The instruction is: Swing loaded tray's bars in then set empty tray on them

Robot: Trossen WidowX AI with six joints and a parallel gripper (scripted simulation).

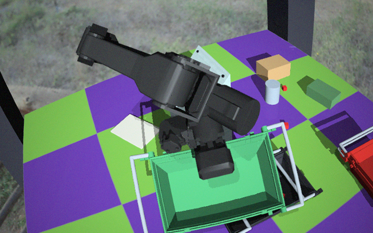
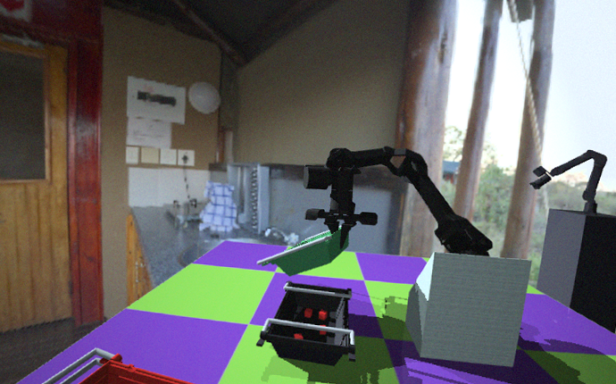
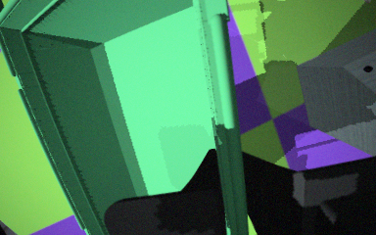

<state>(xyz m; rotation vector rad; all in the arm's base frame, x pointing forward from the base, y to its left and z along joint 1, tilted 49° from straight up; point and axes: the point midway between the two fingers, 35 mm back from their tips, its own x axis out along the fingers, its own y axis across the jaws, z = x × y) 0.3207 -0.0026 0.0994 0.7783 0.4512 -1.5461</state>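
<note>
My gripper tip is 70 mm short of the green tray and 20 mm to the left of it. The rest, counted from my gripper tip: dark green block (220 mm behind, 550 mm to the left, 160 mm below); white sheet (370 mm behind, 120 mm to the right, 180 mm below); grey cylinder (300 mm behind, 350 mm to the left, 140 mm below).
</note>
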